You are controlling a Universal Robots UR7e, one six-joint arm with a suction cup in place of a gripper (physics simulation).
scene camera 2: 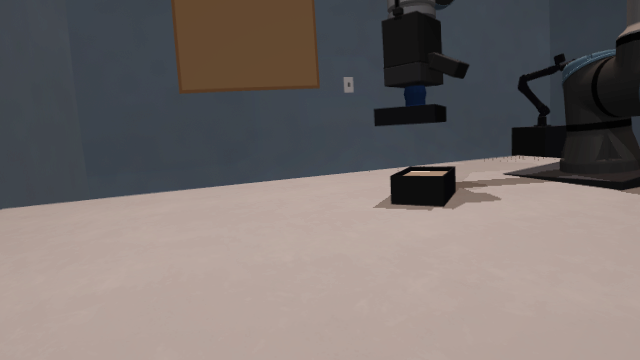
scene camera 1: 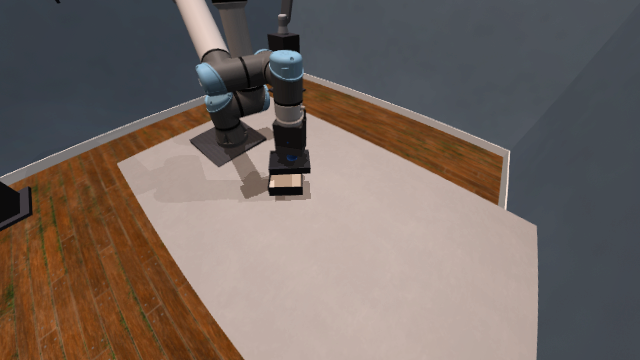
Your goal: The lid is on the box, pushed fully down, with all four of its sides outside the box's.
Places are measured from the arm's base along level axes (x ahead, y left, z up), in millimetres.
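Where they show: hand, tool point: (scene camera 2: 415,115) (scene camera 1: 292,160); arm's base, link origin: (scene camera 2: 600,168) (scene camera 1: 232,137).
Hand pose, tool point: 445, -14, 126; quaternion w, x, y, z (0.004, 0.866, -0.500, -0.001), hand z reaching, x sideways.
Things, the pixels of their top centre, and the offset from my tool point, as dx, dy, dz. Level surfaces: height alone.
- black lid, top centre: (scene camera 2: 412,107) (scene camera 1: 289,158) -1, -10, +13
- black open box, top centre: (scene camera 2: 424,170) (scene camera 1: 285,178) -26, -17, -96
- light mat, surface height: dz -144
The black lid (scene camera 1: 280,164) (scene camera 2: 407,116) hangs from my gripper's blue suction cup (scene camera 1: 292,158) (scene camera 2: 415,96). My gripper is shut on the lid and holds it roughly level. The black open box (scene camera 1: 285,191) (scene camera 2: 417,190) stands upright on the light mat, with a pale tan inside showing. In the scene camera 2 view the lid is above the box, with a clear gap between them, and its left end reaches a little past the box's left side. The lid's underside is hidden.
The arm's base stands on a dark plate (scene camera 1: 202,142) (scene camera 2: 600,181) behind the box on the light mat (scene camera 1: 375,250) (scene camera 2: 250,260). A black block (scene camera 2: 530,141) with a thin jointed arm stands near the base. Walls rise behind the mat.
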